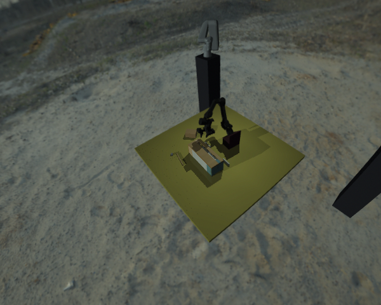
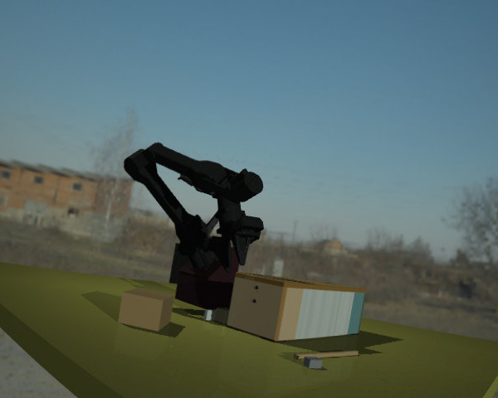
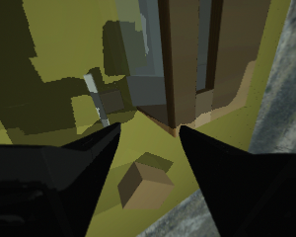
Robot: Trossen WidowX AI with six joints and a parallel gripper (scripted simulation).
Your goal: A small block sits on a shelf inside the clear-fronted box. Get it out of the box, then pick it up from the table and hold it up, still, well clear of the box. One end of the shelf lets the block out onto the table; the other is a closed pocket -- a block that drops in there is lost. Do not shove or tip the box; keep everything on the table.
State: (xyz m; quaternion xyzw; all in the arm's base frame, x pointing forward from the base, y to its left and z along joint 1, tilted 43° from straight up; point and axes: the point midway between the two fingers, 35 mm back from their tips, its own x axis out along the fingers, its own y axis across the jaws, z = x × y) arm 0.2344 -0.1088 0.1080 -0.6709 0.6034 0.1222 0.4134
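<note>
Right now my gripper tip is 20 mm past the tan block, 10 mm to the right of it and 120 mm above it. Round my gripper tip: thin stick 290 mm ahead, 50 mm to the right, 130 mm below; dark piece 320 mm ahead, 160 mm to the right, 130 mm below; clear-fronted box 80 mm ahead, 150 mm to the left, 70 mm below.
</note>
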